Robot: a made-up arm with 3 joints.
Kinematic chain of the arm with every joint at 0, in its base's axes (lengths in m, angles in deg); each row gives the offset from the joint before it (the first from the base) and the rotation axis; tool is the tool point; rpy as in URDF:
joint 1: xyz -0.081 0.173 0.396 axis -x
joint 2: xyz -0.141 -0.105 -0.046 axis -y
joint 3: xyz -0.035 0 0.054 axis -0.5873 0.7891 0.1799
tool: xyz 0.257 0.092 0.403 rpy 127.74 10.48 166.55
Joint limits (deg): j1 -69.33..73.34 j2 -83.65..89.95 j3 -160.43..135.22
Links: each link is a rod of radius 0.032 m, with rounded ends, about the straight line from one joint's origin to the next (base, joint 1, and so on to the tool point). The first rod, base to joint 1, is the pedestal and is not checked.
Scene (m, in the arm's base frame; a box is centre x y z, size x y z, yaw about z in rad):
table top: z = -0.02
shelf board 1: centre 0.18 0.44 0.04 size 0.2 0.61 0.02 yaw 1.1
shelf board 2: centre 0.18 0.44 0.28 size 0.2 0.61 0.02 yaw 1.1
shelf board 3: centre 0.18 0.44 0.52 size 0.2 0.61 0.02 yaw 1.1
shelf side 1: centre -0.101 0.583 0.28 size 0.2 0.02 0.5 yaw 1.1
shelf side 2: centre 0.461 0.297 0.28 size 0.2 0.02 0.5 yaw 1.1
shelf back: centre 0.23 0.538 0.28 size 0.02 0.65 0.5 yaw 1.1
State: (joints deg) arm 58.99 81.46 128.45
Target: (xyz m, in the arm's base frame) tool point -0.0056 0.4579 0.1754
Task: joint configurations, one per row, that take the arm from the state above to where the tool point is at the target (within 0.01 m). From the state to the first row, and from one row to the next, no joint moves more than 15 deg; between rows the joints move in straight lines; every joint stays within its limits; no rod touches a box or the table.
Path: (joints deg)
1: 46.13 70.85 125.49
2: 33.27 60.24 122.53
3: 20.42 49.63 119.56
4: 7.56 39.02 116.60
5: -5.30 28.41 113.64
6: -18.16 17.80 110.68
7: -31.02 7.19 107.72

